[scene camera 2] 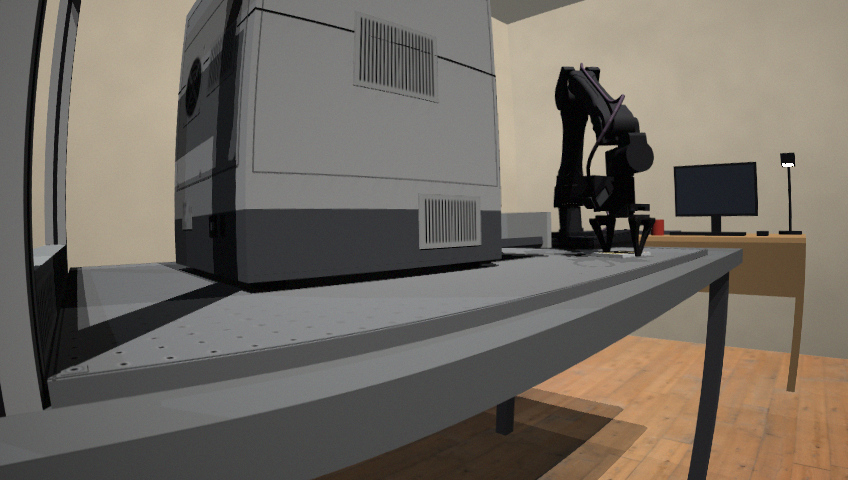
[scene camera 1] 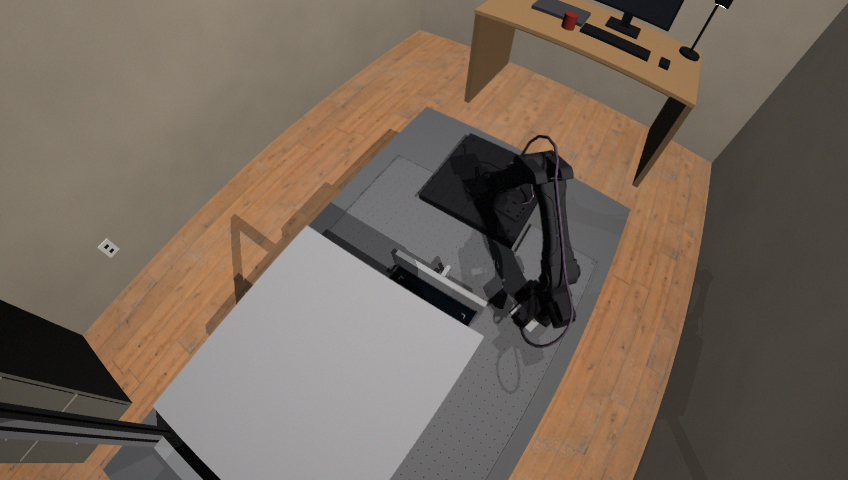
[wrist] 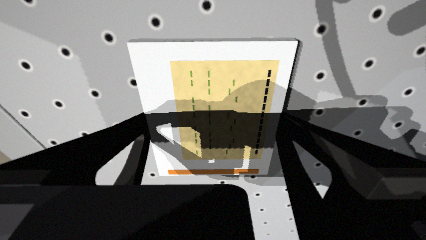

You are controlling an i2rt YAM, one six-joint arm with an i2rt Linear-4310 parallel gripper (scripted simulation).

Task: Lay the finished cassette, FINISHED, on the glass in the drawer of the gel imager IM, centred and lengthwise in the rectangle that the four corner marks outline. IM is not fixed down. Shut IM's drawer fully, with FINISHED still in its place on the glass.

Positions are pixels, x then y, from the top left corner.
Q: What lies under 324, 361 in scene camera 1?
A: A gel imager IM.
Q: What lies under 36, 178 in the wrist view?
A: The gripper.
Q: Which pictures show the gel imager IM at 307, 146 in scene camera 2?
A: Scene camera 2 and scene camera 1 only.
